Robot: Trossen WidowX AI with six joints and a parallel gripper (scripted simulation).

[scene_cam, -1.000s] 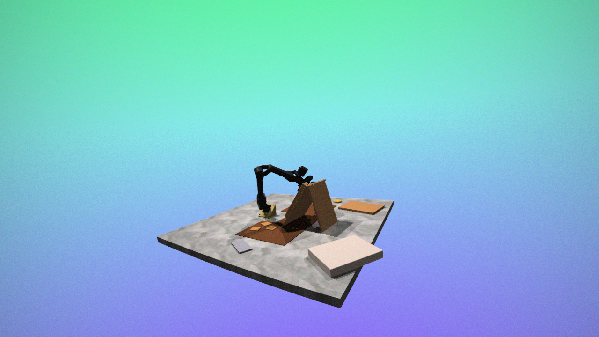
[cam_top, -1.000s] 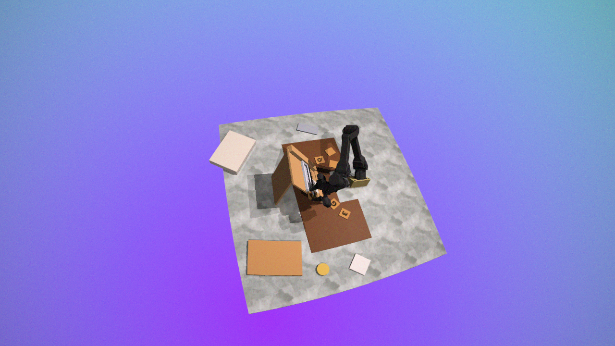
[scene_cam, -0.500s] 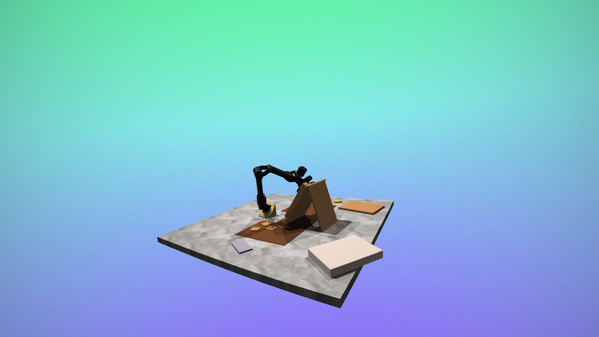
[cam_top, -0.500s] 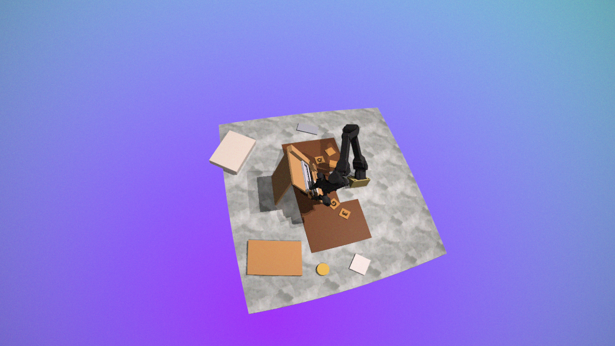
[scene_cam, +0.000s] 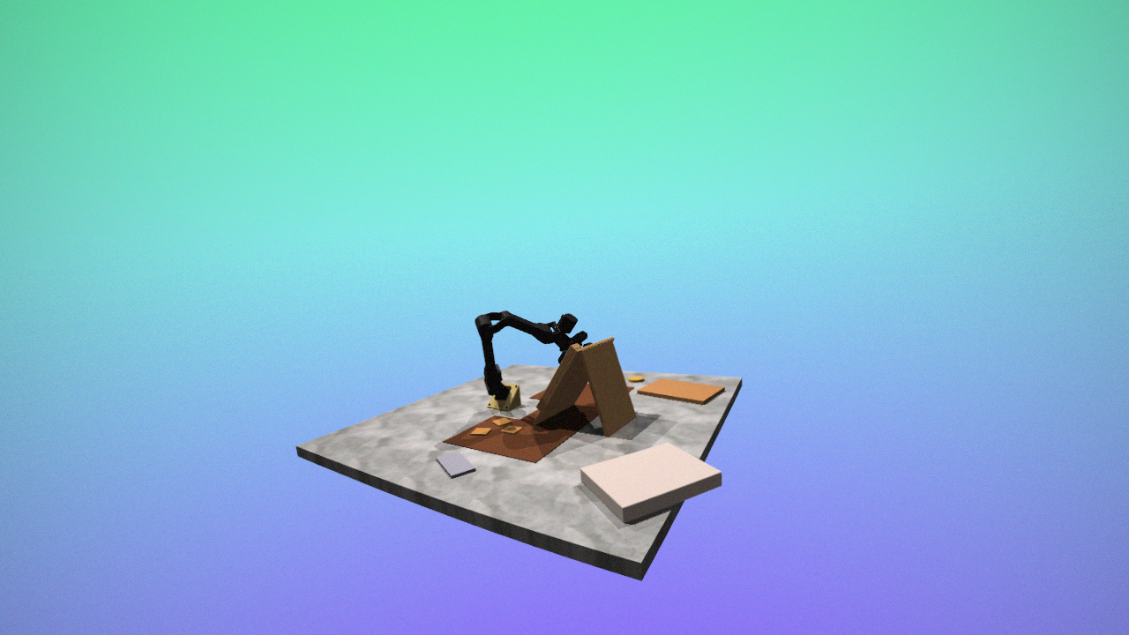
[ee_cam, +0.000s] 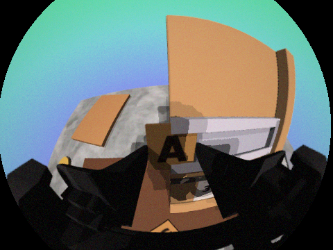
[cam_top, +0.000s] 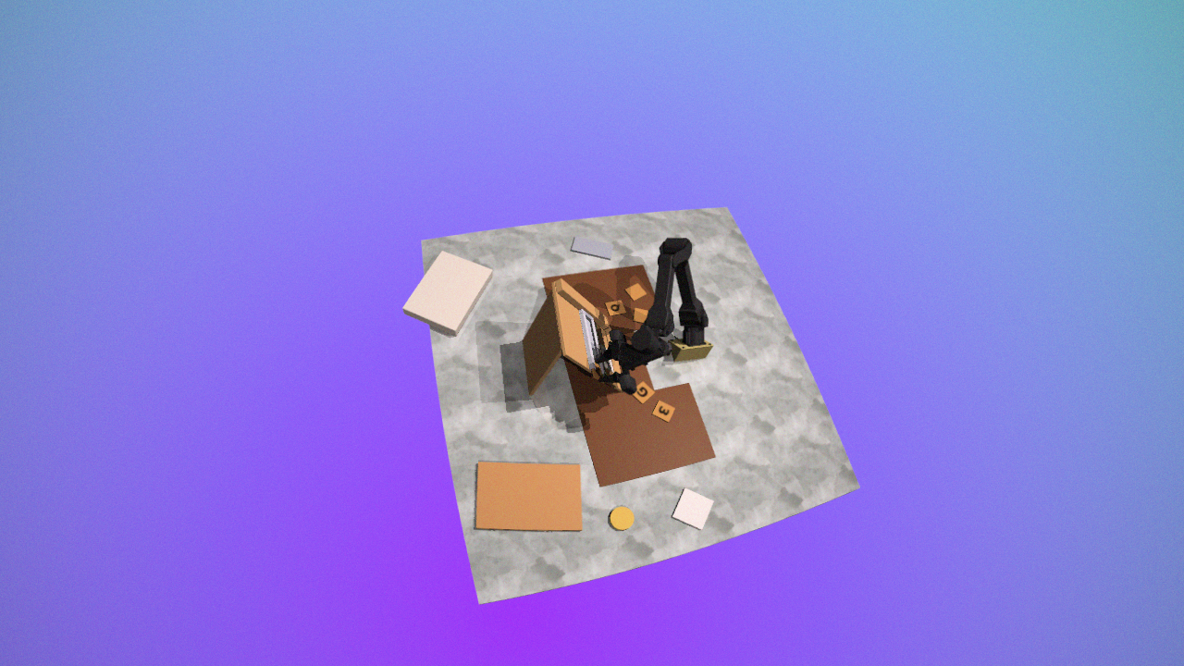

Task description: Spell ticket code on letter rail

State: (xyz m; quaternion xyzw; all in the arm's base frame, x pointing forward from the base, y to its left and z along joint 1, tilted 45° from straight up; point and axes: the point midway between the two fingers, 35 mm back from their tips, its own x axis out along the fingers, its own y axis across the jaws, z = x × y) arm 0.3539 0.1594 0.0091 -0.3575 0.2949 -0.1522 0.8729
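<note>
Now: the white ticket 60 mm behind my gripper tip, 80 mm to the right of it and 80 mm below it. Round my gripper tip: orange panel 250 mm ahead, 290 mm to the left, 160 mm below; brown mat 170 mm behind, 100 mm to the right, 160 mm below; yellow disc 410 mm to the left, 160 mm below.
</note>
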